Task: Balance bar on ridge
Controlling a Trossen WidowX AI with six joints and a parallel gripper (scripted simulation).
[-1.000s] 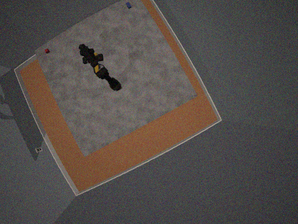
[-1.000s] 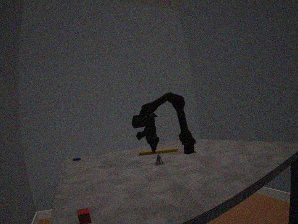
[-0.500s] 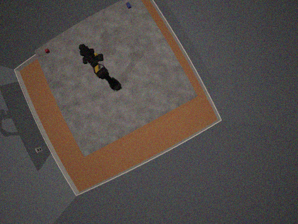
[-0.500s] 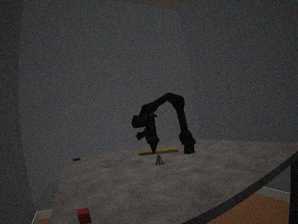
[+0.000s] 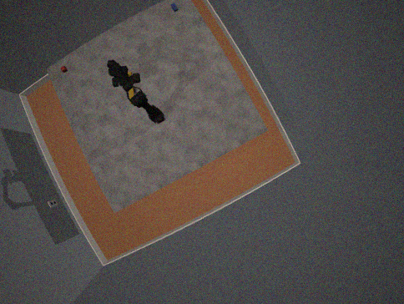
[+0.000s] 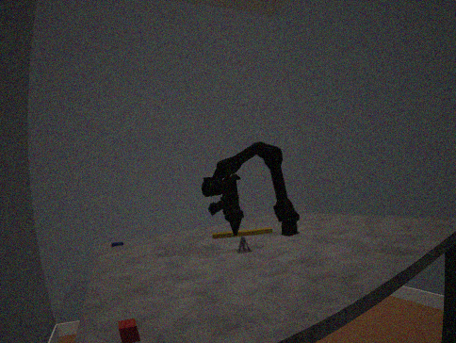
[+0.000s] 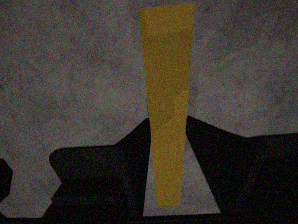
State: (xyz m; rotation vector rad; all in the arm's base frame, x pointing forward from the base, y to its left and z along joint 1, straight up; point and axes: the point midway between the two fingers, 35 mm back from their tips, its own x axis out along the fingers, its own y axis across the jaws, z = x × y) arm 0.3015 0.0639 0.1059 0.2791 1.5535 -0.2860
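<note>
The yellow bar is 3 cm behind my gripper tip and 1 cm to the left of it. The rest, counted from my gripper tip: small red block: 44 cm to the left, 44 cm ahead, 6 cm below; small blue block: 56 cm to the right, 44 cm ahead, 6 cm below.
</note>
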